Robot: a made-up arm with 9 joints.
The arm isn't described. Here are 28 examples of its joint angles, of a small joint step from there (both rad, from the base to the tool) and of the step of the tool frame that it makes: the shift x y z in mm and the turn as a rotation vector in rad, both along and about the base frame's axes.
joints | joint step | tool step
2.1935 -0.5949 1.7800 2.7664 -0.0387 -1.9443 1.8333 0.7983 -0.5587 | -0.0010 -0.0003 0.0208 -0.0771 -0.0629 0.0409 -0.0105 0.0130 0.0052 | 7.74 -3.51 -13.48 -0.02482 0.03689 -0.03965
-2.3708 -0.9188 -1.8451 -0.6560 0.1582 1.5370 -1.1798 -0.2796 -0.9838 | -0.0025 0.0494 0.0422 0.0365 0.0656 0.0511 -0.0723 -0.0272 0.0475 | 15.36 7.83 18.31 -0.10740 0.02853 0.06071
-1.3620 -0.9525 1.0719 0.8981 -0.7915 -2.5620 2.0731 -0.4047 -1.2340 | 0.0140 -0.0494 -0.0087 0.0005 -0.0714 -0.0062 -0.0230 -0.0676 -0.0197 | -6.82 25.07 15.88 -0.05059 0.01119 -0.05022
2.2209 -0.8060 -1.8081 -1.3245 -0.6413 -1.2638 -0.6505 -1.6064 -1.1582 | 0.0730 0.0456 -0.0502 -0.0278 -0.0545 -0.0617 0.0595 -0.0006 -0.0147 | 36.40 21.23 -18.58 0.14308 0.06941 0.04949
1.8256 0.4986 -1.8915 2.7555 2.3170 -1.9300 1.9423 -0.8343 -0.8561 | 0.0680 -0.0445 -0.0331 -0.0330 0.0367 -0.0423 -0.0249 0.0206 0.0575 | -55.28 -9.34 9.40 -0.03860 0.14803 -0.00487
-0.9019 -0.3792 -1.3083 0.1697 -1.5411 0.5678 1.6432 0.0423 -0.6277 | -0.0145 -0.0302 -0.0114 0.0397 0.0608 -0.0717 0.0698 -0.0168 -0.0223 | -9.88 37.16 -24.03 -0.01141 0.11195 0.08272
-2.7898 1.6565 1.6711 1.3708 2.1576 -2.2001 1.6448 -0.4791 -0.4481 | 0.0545 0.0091 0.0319 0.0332 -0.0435 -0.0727 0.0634 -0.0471 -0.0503 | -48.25 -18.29 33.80 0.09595 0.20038 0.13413
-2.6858 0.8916 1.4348 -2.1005 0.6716 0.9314 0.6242 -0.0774 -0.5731 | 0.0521 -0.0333 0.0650 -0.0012 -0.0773 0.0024 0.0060 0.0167 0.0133 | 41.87 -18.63 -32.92 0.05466 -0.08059 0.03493
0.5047 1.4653 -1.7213 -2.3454 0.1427 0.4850 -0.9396 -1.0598 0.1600 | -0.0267 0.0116 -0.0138 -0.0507 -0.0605 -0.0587 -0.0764 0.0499 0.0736 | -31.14 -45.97 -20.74 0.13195 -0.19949 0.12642
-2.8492 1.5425 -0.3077 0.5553 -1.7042 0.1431 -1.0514 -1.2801 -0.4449 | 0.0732 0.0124 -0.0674 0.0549 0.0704 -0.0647 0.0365 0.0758 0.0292 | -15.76 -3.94 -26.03 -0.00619 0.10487 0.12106
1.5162 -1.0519 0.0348 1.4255 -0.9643 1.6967 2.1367 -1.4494 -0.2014 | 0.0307 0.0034 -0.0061 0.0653 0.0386 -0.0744 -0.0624 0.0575 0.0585 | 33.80 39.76 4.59 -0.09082 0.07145 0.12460
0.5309 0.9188 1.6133 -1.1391 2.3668 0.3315 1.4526 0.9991 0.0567 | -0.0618 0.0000 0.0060 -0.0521 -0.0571 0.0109 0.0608 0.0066 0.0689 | 6.63 -0.40 -4.22 0.07994 0.06338 0.04537
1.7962 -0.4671 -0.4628 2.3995 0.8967 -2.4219 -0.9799 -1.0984 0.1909 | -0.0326 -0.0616 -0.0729 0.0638 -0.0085 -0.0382 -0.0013 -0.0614 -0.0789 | -28.56 -10.65 -24.21 -0.05679 0.02963 -0.07320
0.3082 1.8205 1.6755 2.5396 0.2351 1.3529 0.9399 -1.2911 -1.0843 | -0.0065 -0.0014 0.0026 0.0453 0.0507 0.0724 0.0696 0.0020 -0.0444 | -61.57 -23.96 14.58 0.05649 -0.17627 0.04732
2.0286 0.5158 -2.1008 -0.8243 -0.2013 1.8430 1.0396 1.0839 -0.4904 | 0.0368 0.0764 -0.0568 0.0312 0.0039 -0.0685 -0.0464 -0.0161 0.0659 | -25.06 26.75 -6.94 0.06079 0.07047 0.08765
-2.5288 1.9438 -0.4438 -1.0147 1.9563 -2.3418 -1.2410 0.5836 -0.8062 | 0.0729 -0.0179 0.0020 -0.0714 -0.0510 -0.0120 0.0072 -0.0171 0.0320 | -20.38 -37.65 -18.36 -0.08008 -0.07929 0.10721
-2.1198 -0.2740 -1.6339 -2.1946 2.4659 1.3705 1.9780 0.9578 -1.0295 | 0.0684 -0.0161 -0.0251 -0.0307 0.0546 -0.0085 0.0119 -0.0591 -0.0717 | -36.97 -1.07 13.64 0.05539 0.01253 0.09696
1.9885 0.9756 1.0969 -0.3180 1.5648 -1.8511 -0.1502 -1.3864 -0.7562 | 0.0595 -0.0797 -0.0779 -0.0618 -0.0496 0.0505 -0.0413 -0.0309 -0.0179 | -11.45 6.12 -51.08 0.00763 0.13053 0.02571
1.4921 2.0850 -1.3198 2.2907 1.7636 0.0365 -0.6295 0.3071 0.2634 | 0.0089 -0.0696 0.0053 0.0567 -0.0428 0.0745 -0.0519 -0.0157 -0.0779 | 5.95 -37.88 -9.41 0.05081 -0.12390 0.06902
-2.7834 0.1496 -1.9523 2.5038 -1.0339 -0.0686 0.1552 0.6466 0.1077 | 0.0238 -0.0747 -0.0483 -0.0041 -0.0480 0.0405 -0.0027 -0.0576 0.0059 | 7.13 -36.94 39.34 0.02257 -0.12037 -0.00531
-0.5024 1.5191 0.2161 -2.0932 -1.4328 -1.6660 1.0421 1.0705 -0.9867 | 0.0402 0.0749 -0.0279 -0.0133 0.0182 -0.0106 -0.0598 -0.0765 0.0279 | 18.56 7.01 19.95 -0.10637 -0.03683 0.12567
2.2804 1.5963 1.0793 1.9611 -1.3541 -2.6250 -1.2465 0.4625 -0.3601 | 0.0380 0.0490 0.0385 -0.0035 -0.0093 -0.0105 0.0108 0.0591 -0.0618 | -17.88 -29.14 -17.16 0.01856 0.01714 0.03285
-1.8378 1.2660 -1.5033 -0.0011 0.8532 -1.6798 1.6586 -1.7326 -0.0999 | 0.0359 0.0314 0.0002 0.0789 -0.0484 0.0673 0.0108 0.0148 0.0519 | 35.39 -36.46 -13.41 0.07582 0.10812 0.06053
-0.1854 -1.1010 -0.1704 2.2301 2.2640 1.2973 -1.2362 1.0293 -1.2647 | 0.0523 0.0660 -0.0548 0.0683 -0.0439 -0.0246 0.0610 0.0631 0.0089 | 11.86 -21.16 -3.63 -0.06982 0.07682 0.05299
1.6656 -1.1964 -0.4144 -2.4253 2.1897 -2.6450 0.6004 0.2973 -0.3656 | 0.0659 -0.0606 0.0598 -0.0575 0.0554 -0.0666 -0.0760 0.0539 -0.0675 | 13.76 -44.35 27.41 -0.24279 0.00870 0.11668
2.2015 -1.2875 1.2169 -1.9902 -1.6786 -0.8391 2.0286 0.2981 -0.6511 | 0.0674 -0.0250 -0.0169 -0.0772 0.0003 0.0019 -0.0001 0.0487 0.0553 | 5.76 4.36 -30.55 0.07516 0.05382 0.00661
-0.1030 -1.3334 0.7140 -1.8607 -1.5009 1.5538 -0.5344 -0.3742 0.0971 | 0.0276 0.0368 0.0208 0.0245 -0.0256 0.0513 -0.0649 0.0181 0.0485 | -0.10 -32.85 -1.19 0.05984 -0.00770 0.00918
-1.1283 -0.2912 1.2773 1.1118 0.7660 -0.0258 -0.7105 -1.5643 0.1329 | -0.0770 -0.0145 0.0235 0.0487 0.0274 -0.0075 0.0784 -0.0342 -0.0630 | -39.42 -3.12 -61.62 0.10729 -0.13322 0.01861
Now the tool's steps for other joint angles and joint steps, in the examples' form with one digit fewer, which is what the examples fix.
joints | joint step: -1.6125 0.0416 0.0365 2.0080 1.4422 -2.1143 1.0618 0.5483 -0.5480 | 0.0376 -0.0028 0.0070 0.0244 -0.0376 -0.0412 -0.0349 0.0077 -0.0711
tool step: -11.6 -23.0 -21.1 0.0736 0.0381 -0.0146
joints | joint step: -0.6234 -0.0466 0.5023 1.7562 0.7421 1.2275 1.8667 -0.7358 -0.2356 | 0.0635 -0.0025 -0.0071 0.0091 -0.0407 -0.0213 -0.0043 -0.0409 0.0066
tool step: 34.5 -33.6 29.0 -0.0719 -0.0227 0.0447
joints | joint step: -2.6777 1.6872 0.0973 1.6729 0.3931 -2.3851 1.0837 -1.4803 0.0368 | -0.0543 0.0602 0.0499 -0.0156 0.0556 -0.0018 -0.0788 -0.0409 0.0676
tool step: 39.0 13.4 21.4 0.0450 -0.1334 0.0014
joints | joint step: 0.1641 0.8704 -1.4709 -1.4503 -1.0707 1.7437 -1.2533 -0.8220 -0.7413 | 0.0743 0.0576 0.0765 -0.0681 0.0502 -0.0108 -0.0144 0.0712 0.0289
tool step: 25.8 0.7 52.2 -0.0295 0.0269 0.0355
